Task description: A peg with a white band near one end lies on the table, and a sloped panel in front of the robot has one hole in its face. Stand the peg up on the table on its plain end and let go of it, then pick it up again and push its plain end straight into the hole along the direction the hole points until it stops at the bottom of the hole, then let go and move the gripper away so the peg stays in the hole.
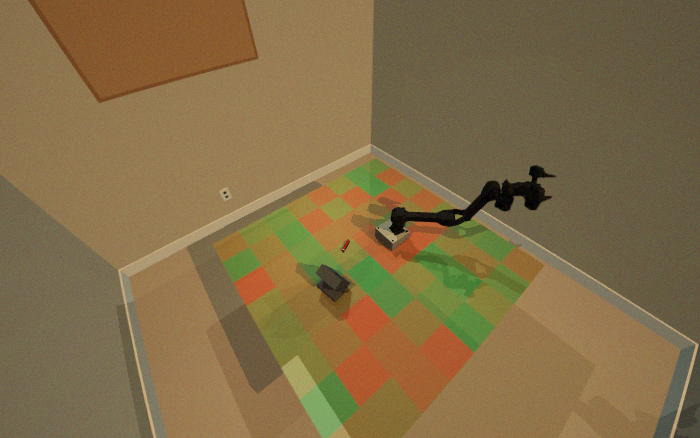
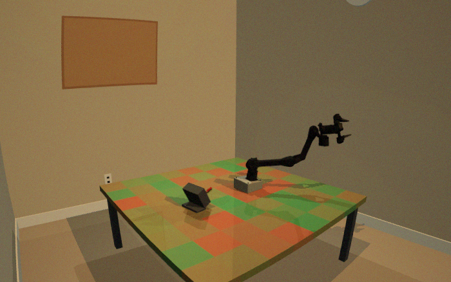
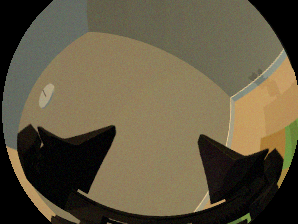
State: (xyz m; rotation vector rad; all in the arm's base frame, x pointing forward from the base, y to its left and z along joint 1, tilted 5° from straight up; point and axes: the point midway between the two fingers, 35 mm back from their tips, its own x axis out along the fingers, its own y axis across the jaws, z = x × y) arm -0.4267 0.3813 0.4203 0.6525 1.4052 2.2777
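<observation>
Right now the red peg is 77 cm ahead of my gripper tip, 51 cm to the right of it and 43 cm below it. The rest, counted from my gripper tip: dark sloped panel: 93 cm ahead, 36 cm below, 34 cm to the right.
</observation>
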